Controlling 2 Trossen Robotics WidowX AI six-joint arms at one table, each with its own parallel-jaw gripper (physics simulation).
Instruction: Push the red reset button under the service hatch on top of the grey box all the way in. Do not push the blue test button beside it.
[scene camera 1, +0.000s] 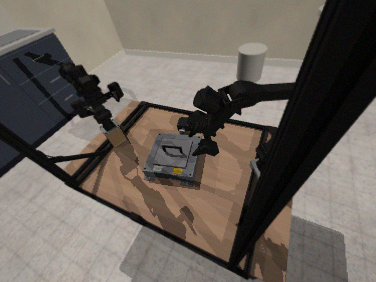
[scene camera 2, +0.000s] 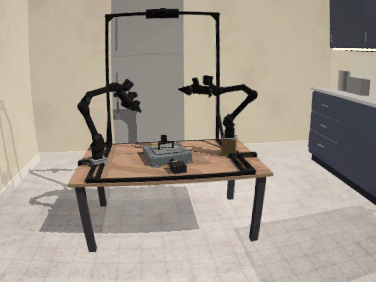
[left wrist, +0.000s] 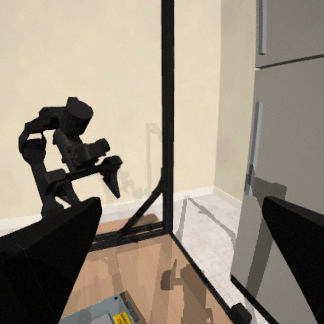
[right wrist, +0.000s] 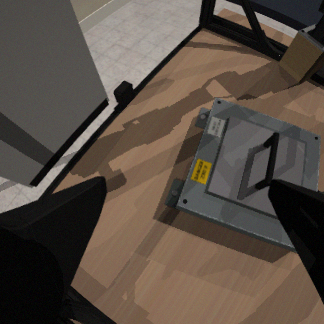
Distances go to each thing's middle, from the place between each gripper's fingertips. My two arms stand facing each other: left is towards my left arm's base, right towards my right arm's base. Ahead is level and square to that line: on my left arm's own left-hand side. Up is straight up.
Scene:
My right hand is 28 cm above the grey box (scene camera 1: 186, 175), 17 cm to the right of it and 17 cm short of it.
I see my left gripper 180 mm short of the grey box, 130 mm to the left of it and 420 mm above it.

